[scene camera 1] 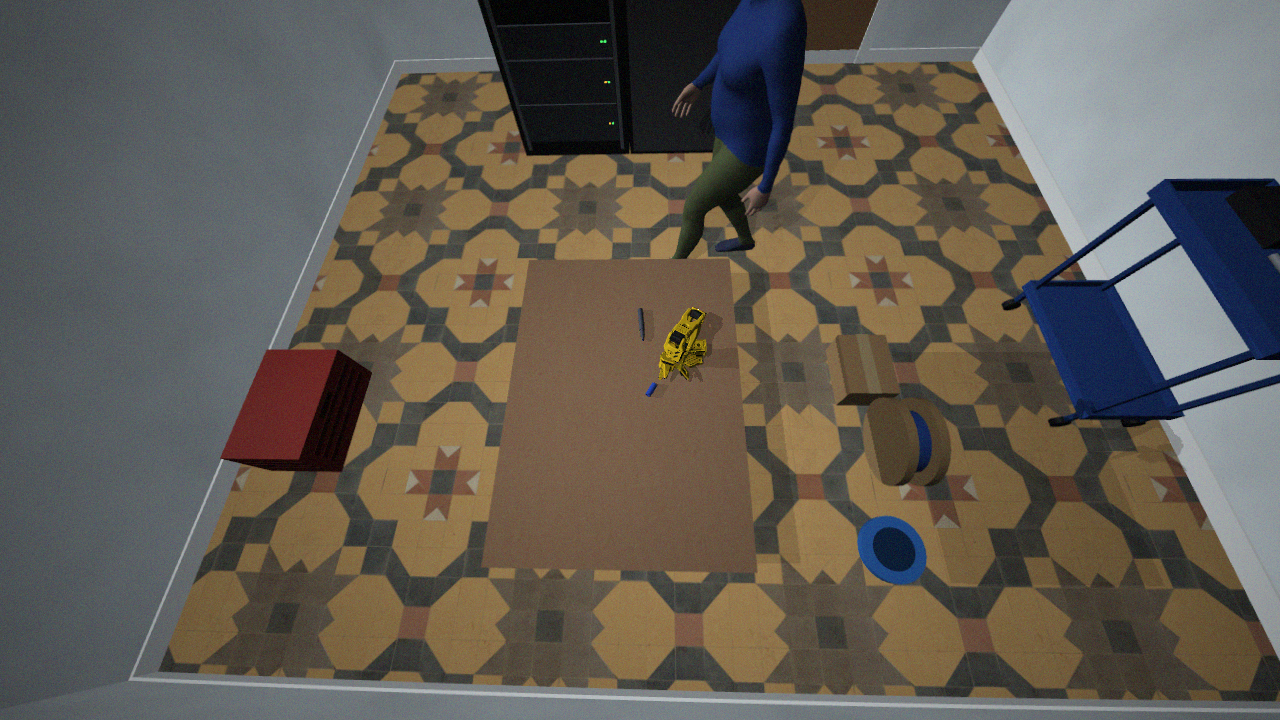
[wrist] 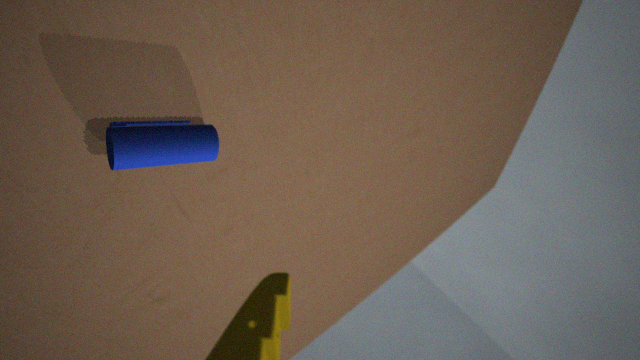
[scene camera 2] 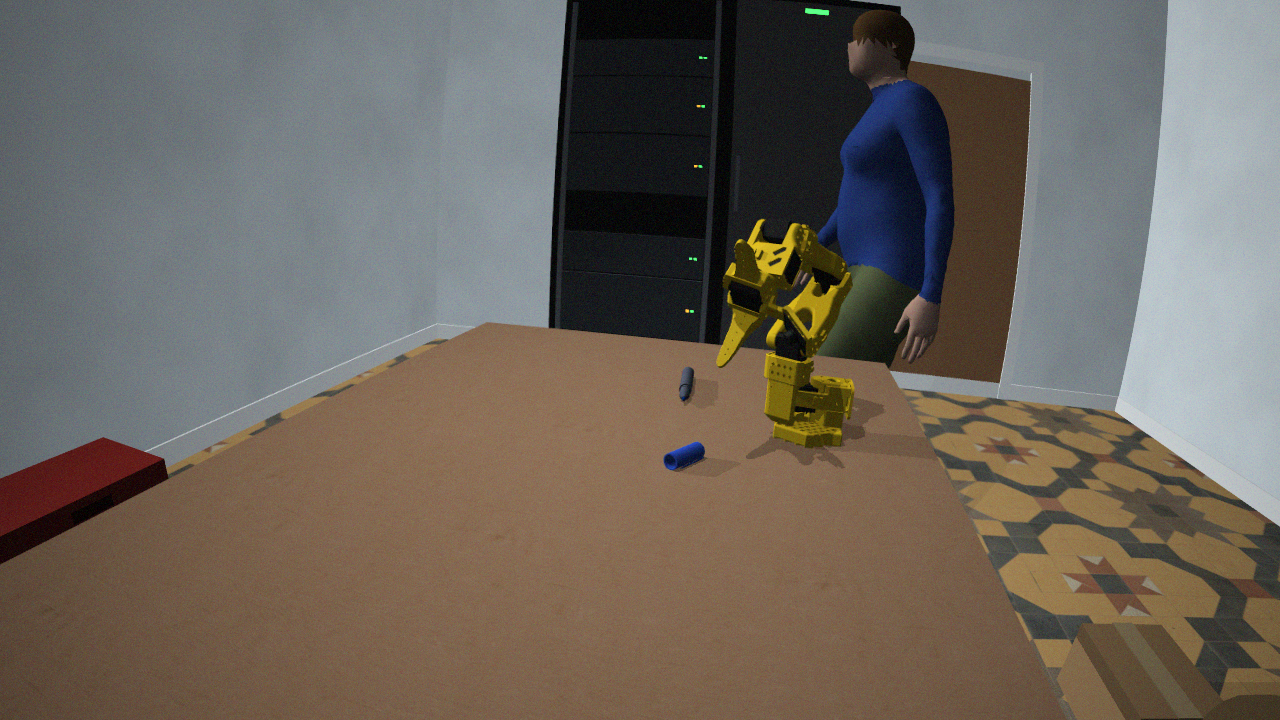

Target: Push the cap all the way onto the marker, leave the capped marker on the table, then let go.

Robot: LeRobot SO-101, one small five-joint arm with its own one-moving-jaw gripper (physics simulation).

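Where they show: end effector, tool point: [scene camera 1: 660, 379] [wrist: 289, 293] [scene camera 2: 720, 362]; arm's base, origin of the base link: [scene camera 1: 684, 354] [scene camera 2: 792, 430].
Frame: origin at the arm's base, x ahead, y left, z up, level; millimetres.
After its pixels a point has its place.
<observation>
The blue cap [scene camera 1: 651, 389] {x 119, y 144, z 18 mm} [scene camera 2: 684, 455] {x 119, y 154, z 15 mm} [wrist: 162, 146] {x 114, y 140, z 18 mm} lies on its side on the brown table [scene camera 1: 617, 501] {x 223, y 512, z 0 mm} [scene camera 2: 501, 573] {x 220, y 404, z 0 mm} [wrist: 375, 125] {x 201, y 291, z 0 mm}. In scene camera 2 its hollow end faces the lower left. The dark marker [scene camera 1: 640, 324] {x 161, y -114, z 16 mm} [scene camera 2: 686, 383] {x 154, y -95, z 18 mm} lies apart from the cap, farther back, its narrower end toward scene camera 2; it does not show in the wrist view. My gripper [scene camera 1: 663, 369] [scene camera 2: 730, 302] is fully open and empty, raised above the table. In the wrist view one notched jaw [wrist: 265, 320] {x 80, y 140, z 123 mm} shows, below and right of the cap, not touching it.
The yellow arm's base [scene camera 2: 808, 436] {x -17, y 56, z 15 mm} stands near the table's right edge, right of cap and marker. A person [scene camera 1: 760, 80] [scene camera 2: 899, 179] stands behind the table. A red cabinet [scene camera 1: 281, 398] is left of it; a cardboard box [scene camera 1: 863, 368] and blue cart [scene camera 1: 1099, 349] are right.
</observation>
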